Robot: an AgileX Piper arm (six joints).
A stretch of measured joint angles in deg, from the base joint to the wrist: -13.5 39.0 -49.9 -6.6 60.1 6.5; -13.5 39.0 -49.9 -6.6 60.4 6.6; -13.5 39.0 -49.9 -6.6 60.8 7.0; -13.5 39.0 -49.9 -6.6 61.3 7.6; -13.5 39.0 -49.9 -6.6 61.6 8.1; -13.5 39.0 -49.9 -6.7 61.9 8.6; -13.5 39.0 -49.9 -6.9 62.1 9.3; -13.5 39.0 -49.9 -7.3 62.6 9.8; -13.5 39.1 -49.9 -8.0 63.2 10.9; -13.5 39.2 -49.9 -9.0 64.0 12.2; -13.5 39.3 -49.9 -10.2 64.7 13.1; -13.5 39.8 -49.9 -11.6 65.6 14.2; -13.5 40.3 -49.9 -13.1 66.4 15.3; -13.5 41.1 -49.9 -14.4 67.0 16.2
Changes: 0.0 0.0 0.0 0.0 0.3 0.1; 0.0 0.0 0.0 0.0 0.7 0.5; 0.0 0.0 0.0 0.0 1.2 1.1; 0.0 0.0 0.0 0.0 1.5 1.6; 0.0 0.0 0.0 -0.1 1.8 2.1; 0.0 0.0 0.0 -0.3 2.0 2.8; 0.0 0.0 0.0 -0.7 2.5 3.3; 0.0 0.1 0.0 -1.4 3.1 4.4; 0.0 0.2 0.0 -2.4 3.9 5.7; 0.0 0.3 0.0 -3.6 4.6 6.6; 0.0 0.8 0.0 -5.0 5.5 7.7; 0.0 1.3 0.0 -6.5 6.3 8.8; 0.0 2.1 0.0 -7.8 6.9 9.7
